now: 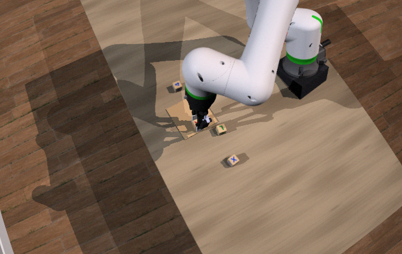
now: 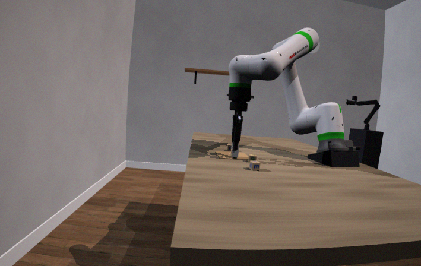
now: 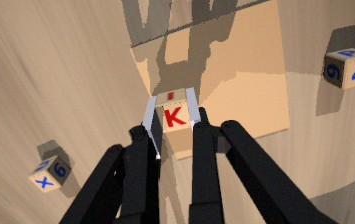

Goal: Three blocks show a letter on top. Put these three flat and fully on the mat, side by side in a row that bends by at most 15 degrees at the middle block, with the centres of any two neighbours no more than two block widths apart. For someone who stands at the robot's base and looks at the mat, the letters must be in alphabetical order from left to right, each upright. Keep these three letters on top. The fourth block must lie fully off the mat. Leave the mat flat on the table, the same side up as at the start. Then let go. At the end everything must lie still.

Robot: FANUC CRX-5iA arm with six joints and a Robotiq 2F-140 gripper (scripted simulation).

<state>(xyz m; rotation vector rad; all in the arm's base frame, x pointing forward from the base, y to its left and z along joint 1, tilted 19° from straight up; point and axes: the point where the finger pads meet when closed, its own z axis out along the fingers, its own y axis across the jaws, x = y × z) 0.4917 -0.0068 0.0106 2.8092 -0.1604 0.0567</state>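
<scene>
My gripper is now 2 cm above the red K block. From my hand the other things lie so: 4 block (18 cm to the right, 3 cm below, 2 cm behind); then L block (6 cm to the left, 6 cm behind, 3 cm below); then tan mat (5 cm to the right, 4 cm below, 1 cm behind).
</scene>
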